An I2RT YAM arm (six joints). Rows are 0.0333 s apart.
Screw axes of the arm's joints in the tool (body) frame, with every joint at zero. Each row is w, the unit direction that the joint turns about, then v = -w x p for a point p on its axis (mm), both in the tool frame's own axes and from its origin. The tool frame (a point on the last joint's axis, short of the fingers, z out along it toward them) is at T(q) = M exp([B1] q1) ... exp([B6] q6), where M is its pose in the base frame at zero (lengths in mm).
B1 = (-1, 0, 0, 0.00, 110.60, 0.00)
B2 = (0, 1, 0, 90.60, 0.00, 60.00)
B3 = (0, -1, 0, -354.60, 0.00, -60.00)
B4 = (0, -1, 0, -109.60, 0.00, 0.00)
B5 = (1, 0, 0, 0.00, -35.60, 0.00)
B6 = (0, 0, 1, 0.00, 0.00, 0.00)
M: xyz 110.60 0.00 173.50 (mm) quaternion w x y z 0.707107 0 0.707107 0
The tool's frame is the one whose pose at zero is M.
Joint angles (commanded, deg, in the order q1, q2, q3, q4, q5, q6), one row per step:
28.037 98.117 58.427 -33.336 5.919 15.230
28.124 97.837 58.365 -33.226 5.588 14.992
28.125 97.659 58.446 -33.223 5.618 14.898
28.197 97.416 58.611 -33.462 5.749 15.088
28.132 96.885 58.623 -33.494 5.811 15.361
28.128 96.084 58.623 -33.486 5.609 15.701
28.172 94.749 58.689 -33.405 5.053 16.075
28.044 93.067 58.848 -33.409 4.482 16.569
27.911 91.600 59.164 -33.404 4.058 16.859
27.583 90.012 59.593 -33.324 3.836 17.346
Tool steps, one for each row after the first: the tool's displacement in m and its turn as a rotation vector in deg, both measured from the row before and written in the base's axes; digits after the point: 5 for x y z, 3 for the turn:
-0.00054 0.00049 0.00121 0.361 -0.152 0.411
0.00014 0.00006 0.00129 0.069 -0.250 0.081
-0.00018 0.00026 0.00188 0.029 -0.197 -0.148
-0.00026 -0.00059 0.00278 0.276 -0.463 -0.342
-0.00072 -0.00027 0.00412 0.662 -0.602 -0.260
-0.00119 0.00003 0.00719 1.288 -1.031 -0.118
-0.00117 -0.00101 0.00933 1.512 -1.321 -0.377
-0.00065 -0.00087 0.00900 1.294 -1.362 -0.231
-0.00013 -0.00192 0.01026 1.353 -1.696 -0.673

